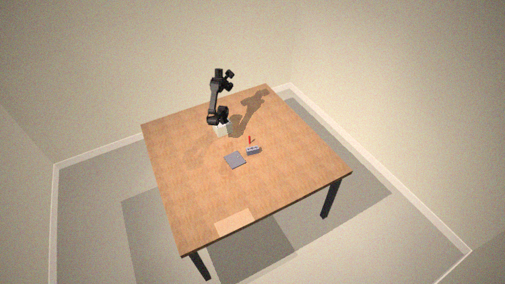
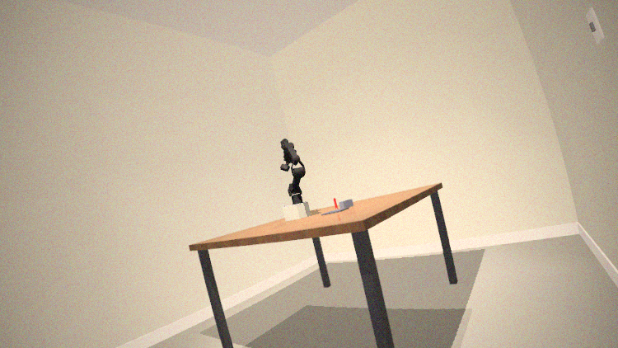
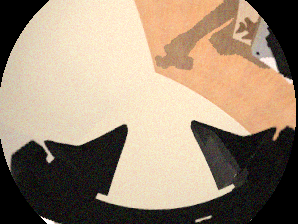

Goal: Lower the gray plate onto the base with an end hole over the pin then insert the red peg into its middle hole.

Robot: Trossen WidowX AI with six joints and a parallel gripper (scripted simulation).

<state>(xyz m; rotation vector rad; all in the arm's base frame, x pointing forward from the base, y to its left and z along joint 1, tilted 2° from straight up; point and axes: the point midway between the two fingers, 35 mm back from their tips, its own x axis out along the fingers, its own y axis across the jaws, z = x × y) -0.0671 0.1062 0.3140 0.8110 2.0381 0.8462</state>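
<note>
My gripper tip is now 43 cm short of the gray plate, 11 cm to the left of it and 37 cm above it. Also, from my gripper tip: base: 40 cm ahead, 24 cm to the right, 39 cm below; then red peg: 33 cm ahead, 7 cm to the right, 36 cm below.
</note>
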